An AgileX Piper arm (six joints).
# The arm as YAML. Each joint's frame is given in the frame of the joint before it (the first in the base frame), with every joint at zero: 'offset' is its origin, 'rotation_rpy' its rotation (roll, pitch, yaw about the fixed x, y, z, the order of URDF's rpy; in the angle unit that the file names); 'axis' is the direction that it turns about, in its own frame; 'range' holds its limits. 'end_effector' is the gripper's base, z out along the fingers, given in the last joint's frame.
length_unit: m
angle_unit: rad
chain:
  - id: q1
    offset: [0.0, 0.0, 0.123]
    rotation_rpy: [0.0, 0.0, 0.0]
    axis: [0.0, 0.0, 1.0]
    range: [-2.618, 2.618]
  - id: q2
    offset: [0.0, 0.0, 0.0]
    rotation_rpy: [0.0, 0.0, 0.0]
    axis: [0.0, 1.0, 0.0]
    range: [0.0, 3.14]
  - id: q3
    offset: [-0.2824, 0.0, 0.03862]
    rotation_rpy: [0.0, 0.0, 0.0]
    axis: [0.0, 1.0, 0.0]
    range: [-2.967, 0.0]
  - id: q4
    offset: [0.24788, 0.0, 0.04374]
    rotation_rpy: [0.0, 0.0, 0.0]
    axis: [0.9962, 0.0, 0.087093]
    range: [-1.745, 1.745]
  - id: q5
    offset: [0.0, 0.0, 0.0]
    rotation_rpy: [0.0, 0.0, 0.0]
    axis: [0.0, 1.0, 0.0]
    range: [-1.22, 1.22]
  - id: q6
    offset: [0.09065, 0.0, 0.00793]
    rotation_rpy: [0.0, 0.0, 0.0]
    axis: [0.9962, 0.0, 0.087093]
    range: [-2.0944, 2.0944]
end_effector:
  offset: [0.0, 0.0, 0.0]
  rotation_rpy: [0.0, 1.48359, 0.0]
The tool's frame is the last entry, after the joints.
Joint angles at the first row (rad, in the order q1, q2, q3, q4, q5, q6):
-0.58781 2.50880 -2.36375 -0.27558 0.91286 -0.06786
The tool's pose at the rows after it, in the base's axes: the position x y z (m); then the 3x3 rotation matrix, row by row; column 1 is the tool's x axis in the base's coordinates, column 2 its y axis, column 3 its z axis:
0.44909 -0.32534 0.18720; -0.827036 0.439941 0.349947; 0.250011 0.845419 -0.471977; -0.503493 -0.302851 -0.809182
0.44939 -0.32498 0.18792; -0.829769 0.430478 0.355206; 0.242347 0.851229 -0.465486; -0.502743 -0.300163 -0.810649
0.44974 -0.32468 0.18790; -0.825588 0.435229 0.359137; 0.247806 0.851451 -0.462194; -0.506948 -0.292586 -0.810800
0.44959 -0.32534 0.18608; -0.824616 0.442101 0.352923; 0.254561 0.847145 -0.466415; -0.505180 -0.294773 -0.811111
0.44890 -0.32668 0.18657; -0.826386 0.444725 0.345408; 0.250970 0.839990 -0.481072; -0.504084 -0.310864 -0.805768
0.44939 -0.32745 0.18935; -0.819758 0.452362 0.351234; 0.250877 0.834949 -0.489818; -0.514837 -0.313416 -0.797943
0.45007 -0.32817 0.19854; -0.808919 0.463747 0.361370; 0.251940 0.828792 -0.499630; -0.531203 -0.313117 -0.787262
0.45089 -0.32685 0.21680; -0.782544 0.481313 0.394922; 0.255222 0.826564 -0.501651; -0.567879 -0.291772 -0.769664
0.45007 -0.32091 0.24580; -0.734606 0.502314 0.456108; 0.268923 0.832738 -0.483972; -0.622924 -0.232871 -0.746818
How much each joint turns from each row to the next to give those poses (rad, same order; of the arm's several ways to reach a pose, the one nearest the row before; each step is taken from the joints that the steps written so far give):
-0.00718 0.01190 -0.00197 0.02781 0.00455 -0.04415
-0.00057 0.00000 -0.00338 0.01161 0.00213 -0.01607
-0.00001 -0.00006 0.00013 0.00604 -0.00186 0.00404
0.00001 0.00363 -0.00014 -0.00903 0.00008 0.01178
-0.00002 -0.00001 0.00000 -0.02165 -0.00206 0.00901
0.00000 0.00001 -0.00823 -0.00596 -0.00369 0.00820
0.00001 0.00055 -0.03380 -0.00002 0.01519 0.00403
-0.00001 -0.01092 -0.04454 0.02541 0.01776 -0.00002
0.00000 -0.03547 -0.03730 0.06427 0.01950 -0.00001

